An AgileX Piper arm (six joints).
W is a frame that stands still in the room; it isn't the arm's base.
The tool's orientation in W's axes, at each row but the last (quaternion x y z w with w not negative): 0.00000, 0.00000, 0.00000, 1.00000; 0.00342, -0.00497, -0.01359, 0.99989; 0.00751, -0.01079, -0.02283, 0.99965; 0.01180, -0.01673, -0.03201, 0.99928; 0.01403, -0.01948, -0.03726, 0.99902; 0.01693, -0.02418, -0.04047, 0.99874; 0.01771, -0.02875, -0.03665, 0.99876; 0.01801, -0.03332, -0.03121, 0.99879; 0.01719, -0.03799, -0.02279, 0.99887; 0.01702, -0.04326, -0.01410, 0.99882; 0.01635, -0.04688, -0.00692, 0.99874
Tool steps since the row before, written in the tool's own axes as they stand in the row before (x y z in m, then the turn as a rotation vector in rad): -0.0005, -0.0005, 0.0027, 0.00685, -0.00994, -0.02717; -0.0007, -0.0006, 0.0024, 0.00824, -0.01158, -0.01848; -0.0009, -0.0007, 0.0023, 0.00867, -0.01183, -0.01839; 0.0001, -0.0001, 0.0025, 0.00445, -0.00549, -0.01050; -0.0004, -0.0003, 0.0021, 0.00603, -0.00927, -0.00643; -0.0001, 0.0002, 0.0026, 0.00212, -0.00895, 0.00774; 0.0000, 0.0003, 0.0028, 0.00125, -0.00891, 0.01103; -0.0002, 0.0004, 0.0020, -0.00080, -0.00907, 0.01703; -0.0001, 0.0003, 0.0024, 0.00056, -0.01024, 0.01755; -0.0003, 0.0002, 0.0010, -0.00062, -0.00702, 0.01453; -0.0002, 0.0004, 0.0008, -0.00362, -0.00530, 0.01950
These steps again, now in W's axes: -0.0005, -0.0005, 0.0027, 0.00685, -0.00994, -0.02717; -0.0007, -0.0006, 0.0024, 0.00811, -0.01168, -0.01848; -0.0010, -0.0007, 0.0023, 0.00852, -0.01195, -0.01838; 0.0000, -0.0002, 0.0025, 0.00445, -0.00553, -0.01048; -0.0005, -0.0003, 0.0021, 0.00558, -0.00952, -0.00647; -0.0002, 0.0001, 0.0026, 0.00101, -0.00934, 0.00751; -0.0001, 0.0002, 0.0028, -0.00005, -0.00934, 0.01074; -0.0003, 0.0003, 0.0020, -0.00250, -0.00957, 0.01658; -0.0003, 0.0002, 0.0024, -0.00124, -0.01082, 0.01716; -0.0004, 0.0002, 0.0010, -0.00207, -0.00747, 0.01417; -0.0003, 0.0004, 0.0008, -0.00550, -0.00587, 0.01889
